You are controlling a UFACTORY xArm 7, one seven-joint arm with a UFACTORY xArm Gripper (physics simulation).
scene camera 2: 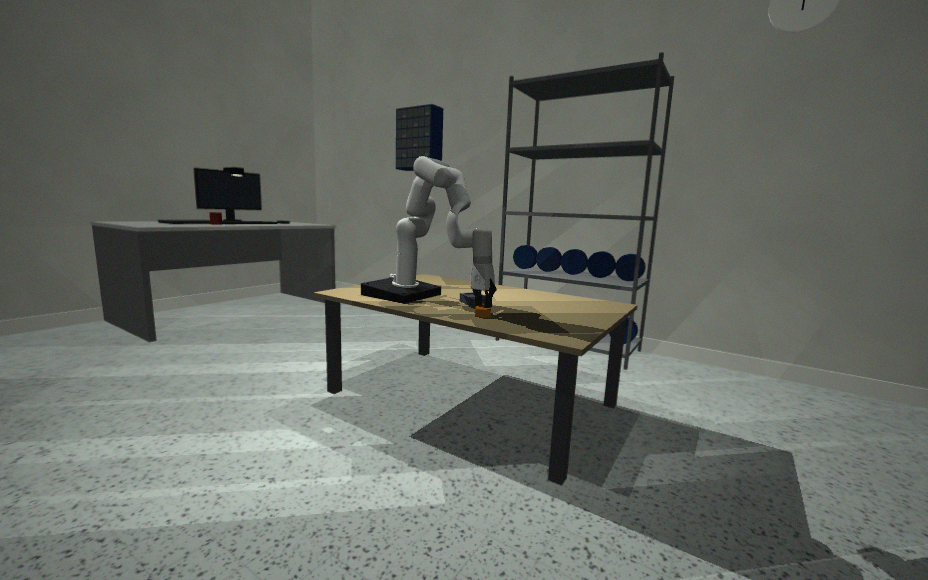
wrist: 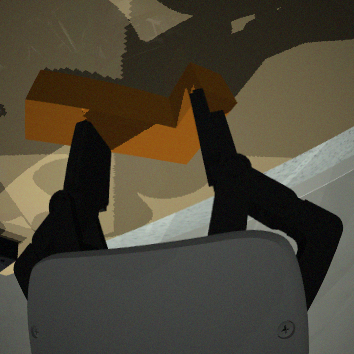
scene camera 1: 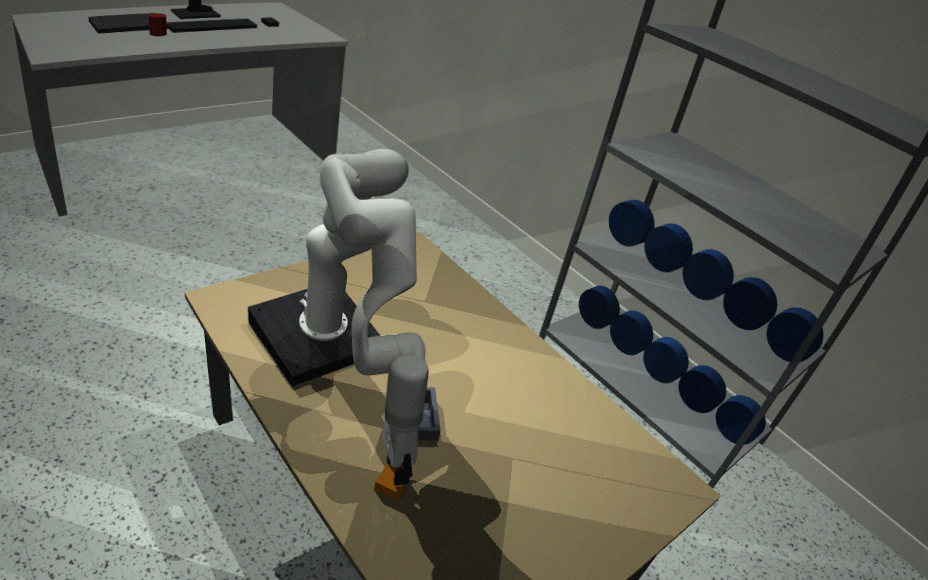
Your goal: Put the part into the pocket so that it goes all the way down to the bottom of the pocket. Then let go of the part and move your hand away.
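Places are measured from the arm's base along level axes (x right, y ahead, z up), in centimetres.
Pixels of known places: gripper, fingertip midpoint: [scene camera 2: 483,306] [wrist: 144,121] [scene camera 1: 397,472]; arm's base at its link origin: [scene camera 2: 405,284] [scene camera 1: 323,323].
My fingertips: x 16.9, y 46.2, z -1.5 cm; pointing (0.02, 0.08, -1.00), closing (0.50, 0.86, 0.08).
For each thing: its middle in the pictures, then the offset to it from my fingertips. Level surfaces: height alone.
- orange L-shaped part at the middle of its body: [wrist: 123,99] [scene camera 1: 398,473] [scene camera 2: 483,310] dz -1.7, dx -1.0, dy -0.4 cm
- dark grey block with the pocket, body centre: [scene camera 1: 418,412] [scene camera 2: 475,299] dz -1.4, dx -16.8, dy -10.1 cm
- wooden table at its surface level: dz -3.2 cm
The orange L-shaped part [scene camera 1: 390,482] [scene camera 2: 483,312] [wrist: 165,145] is near the table's front edge, with its short leg at the right in the wrist view. My gripper [scene camera 1: 401,473] [scene camera 2: 483,302] [wrist: 144,121] is right at the part, pointing down. Its fingers stand partly apart. In the wrist view both fingertips overlap the part, and its long bar reaches out past the left finger, so it is not clasped between them. The dark grey block with the pocket [scene camera 1: 429,434] [scene camera 2: 468,299] stands on the table behind the gripper, partly hidden by the arm.
The arm's black base plate [scene camera 1: 273,341] [scene camera 2: 390,292] sits on the wooden table [scene camera 1: 581,437] [scene camera 2: 581,314]. A shelf rack [scene camera 1: 588,205] [scene camera 2: 506,170] with blue discs stands behind the table. A grey desk [scene camera 1: 307,88] [scene camera 2: 123,266] stands at the back left.
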